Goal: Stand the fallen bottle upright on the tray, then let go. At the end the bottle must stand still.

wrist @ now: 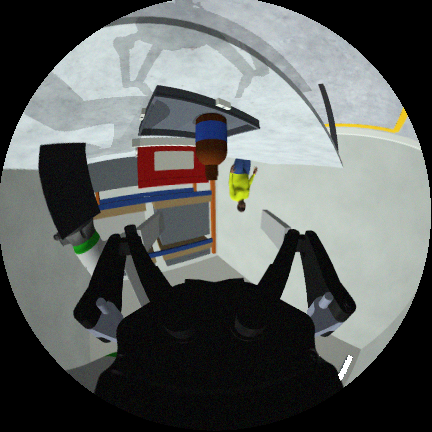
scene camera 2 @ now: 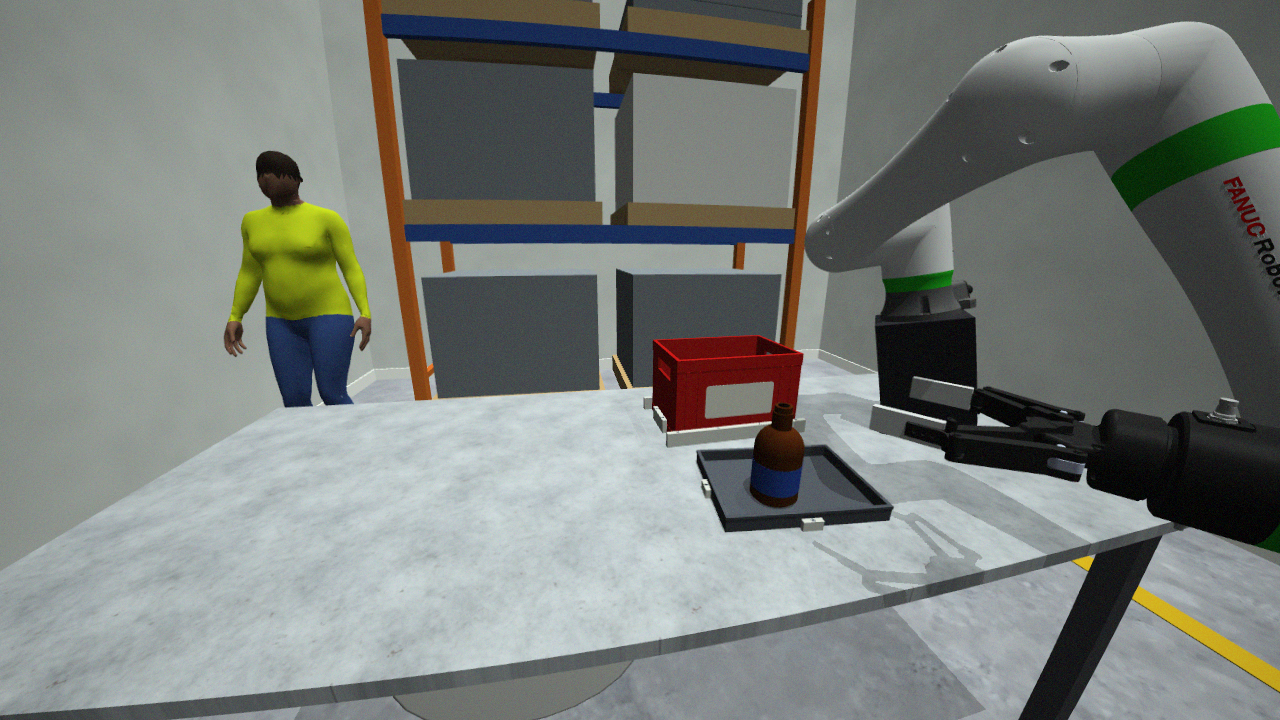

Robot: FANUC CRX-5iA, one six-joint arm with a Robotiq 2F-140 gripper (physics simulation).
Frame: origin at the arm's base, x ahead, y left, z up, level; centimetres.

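Seen in the pictures: gripper, fingertip midpoint: [wrist: 212, 219] [scene camera 2: 894, 400]; arm's base, link origin: [wrist: 75, 221] [scene camera 2: 919, 315].
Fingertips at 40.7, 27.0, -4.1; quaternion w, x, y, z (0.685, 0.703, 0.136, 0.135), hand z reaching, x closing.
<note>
Pixels of each thing's top centre, then the offset from my fingertips to it, as dx, dy, dz. Level surfaces: height alone.
- brown bottle, top centre: [scene camera 2: 784, 405] [wrist: 211, 179] +5.3, -12.9, -5.0
- dark tray, top centre: [scene camera 2: 784, 475] [wrist: 195, 126] +2.1, -14.6, -18.4
- red crate, top centre: [scene camera 2: 723, 346] [wrist: 170, 183] -1.8, -42.5, -3.4
- table, surface height: dz -21.0
The brown bottle [scene camera 2: 777, 456] [wrist: 211, 142] with a blue label stands upright on the dark tray [scene camera 2: 805, 518] [wrist: 187, 95], towards the tray's left side in the scene view. Its neck points up in the scene view and down in the wrist view, which shows the room upside down. My gripper [scene camera 2: 926, 411] [wrist: 212, 219] is open and empty. In the scene view it is to the right of the bottle, apart from it and above the table. In the wrist view the bottle is beyond the spread fingertips.
A red crate [scene camera 2: 725, 385] [wrist: 172, 166] stands behind the tray, between white holders on the table [scene camera 2: 402, 537]. The black robot pedestal [scene camera 2: 926, 362] [wrist: 67, 187] is at the right rear. A person in a yellow shirt [scene camera 2: 295, 259] [wrist: 240, 185] stands beyond the table, before a rack [scene camera 2: 386, 179].
</note>
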